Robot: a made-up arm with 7 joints. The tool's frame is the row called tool. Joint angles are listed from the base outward. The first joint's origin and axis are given. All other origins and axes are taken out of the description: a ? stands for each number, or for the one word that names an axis. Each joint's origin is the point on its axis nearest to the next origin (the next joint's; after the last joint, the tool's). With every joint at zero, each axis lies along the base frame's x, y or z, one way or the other. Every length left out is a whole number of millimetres.
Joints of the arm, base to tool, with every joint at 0 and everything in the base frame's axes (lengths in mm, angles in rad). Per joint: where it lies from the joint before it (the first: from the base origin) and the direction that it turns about. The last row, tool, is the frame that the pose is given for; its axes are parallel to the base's.
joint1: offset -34 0 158 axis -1 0 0
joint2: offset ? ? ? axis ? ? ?
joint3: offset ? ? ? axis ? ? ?
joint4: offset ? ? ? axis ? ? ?
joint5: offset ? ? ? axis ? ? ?
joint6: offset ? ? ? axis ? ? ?
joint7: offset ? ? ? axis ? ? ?
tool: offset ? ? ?
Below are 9 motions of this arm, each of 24 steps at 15 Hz.
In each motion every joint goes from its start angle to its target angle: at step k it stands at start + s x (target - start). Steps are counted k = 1, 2, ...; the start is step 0. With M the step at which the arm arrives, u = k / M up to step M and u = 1 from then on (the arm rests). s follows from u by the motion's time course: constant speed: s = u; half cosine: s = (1 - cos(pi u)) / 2; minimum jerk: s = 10 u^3 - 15 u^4 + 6 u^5.
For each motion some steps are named. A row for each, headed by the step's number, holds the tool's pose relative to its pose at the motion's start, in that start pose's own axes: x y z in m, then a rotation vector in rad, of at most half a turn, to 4 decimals.
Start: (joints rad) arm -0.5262 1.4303 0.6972 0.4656 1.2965 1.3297 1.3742
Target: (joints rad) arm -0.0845 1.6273 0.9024 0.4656 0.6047 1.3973 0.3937
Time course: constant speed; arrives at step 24
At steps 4, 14, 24:
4: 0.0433 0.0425 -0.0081 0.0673 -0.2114 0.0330
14: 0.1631 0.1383 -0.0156 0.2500 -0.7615 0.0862
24: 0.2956 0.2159 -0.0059 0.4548 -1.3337 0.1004

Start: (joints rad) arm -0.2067 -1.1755 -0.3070 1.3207 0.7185 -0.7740 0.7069
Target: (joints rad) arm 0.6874 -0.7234 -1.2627 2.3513 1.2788 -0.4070 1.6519
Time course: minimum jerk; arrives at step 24
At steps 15, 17, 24:
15: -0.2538 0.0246 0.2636 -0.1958 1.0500 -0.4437
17: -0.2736 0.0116 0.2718 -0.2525 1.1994 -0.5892
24: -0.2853 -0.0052 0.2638 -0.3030 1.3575 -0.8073

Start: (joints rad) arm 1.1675 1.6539 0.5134 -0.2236 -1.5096 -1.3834 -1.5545
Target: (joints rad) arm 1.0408 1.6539 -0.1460 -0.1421 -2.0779 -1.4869 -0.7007
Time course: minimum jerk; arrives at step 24
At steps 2, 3, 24:
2: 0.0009 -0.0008 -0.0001 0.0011 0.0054 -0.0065
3: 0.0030 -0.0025 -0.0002 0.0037 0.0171 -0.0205
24: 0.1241 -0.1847 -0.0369 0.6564 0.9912 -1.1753

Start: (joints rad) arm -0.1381 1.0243 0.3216 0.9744 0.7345 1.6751 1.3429
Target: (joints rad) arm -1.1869 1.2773 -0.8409 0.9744 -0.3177 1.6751 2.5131
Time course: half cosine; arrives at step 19
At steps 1, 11, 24:
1: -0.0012 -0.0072 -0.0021 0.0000 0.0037 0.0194
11: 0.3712 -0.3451 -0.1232 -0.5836 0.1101 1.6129
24: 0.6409 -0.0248 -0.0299 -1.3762 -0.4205 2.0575

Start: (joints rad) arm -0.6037 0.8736 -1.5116 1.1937 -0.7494 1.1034 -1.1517
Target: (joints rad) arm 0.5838 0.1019 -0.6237 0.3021 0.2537 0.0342 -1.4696
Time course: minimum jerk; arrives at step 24
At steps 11, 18, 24:
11: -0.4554 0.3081 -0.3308 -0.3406 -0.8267 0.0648
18: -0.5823 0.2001 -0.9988 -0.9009 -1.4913 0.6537
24: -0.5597 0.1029 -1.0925 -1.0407 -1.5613 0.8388

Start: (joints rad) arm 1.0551 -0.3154 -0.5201 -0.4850 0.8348 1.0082 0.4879
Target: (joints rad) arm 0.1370 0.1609 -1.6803 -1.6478 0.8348 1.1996 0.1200
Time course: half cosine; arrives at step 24
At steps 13, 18, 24:
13: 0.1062 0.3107 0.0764 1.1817 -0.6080 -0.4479
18: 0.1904 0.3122 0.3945 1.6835 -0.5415 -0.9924
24: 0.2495 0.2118 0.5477 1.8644 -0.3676 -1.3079

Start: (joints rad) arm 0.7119 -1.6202 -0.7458 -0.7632 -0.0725 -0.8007 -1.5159
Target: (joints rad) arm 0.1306 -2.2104 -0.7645 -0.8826 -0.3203 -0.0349 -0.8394
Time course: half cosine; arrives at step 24
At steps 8, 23, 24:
8: -0.0961 0.0499 -0.0580 -0.1488 0.0502 0.1150
23: -0.3286 0.1044 -0.3169 -0.8270 0.3479 0.3177
24: -0.3297 0.1041 -0.3185 -0.8316 0.3502 0.3180

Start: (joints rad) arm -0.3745 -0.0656 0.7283 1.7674 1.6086 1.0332 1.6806
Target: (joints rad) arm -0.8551 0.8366 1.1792 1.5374 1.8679 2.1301 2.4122
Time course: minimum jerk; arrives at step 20
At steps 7, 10, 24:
7: 0.0855 0.1414 0.0078 0.2080 0.0728 -0.1307
10: 0.1342 0.2681 0.0385 0.4434 0.2308 -0.1958
24: 0.1187 0.3897 0.0590 0.7514 0.6908 -0.1832

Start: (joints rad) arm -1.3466 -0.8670 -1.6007 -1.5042 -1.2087 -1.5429 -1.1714
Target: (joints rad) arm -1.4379 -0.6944 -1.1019 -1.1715 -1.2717 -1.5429 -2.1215
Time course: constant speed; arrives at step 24
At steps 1, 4, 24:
1: -0.0122 -0.0056 -0.0049 0.0110 -0.0634 -0.0046
4: -0.0480 -0.0213 -0.0212 0.0419 -0.2533 -0.0203
24: -0.2554 -0.0911 -0.1799 0.1688 -1.5058 -0.1661

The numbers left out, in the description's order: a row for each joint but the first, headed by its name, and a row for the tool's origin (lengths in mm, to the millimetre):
joint2: xyz 0 -306 -7, axis 0 0 1
joint3: xyz -45 20 0, axis -1 0 0
joint4: xyz 0 79 -38, axis 0 0 -1
joint5: xyz -671 110 0, axis -1 0 0
joint6: xyz 0 109 -33, axis -1 0 0
joint7: xyz 0 134 94, axis 0 1 0
tool: xyz 10 0 -23

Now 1 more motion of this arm.
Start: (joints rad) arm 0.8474 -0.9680 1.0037 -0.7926 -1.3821 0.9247 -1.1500
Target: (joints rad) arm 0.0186 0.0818 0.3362 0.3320 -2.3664 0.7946 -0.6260
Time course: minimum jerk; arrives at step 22
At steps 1, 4, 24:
1: -0.0004 -0.0004 0.0000 0.0010 -0.0005 -0.0010
4: -0.0224 -0.0184 0.0002 0.0525 -0.0226 -0.0545
24: -0.4145 -0.3632 -0.1966 1.9574 0.0007 -1.3081

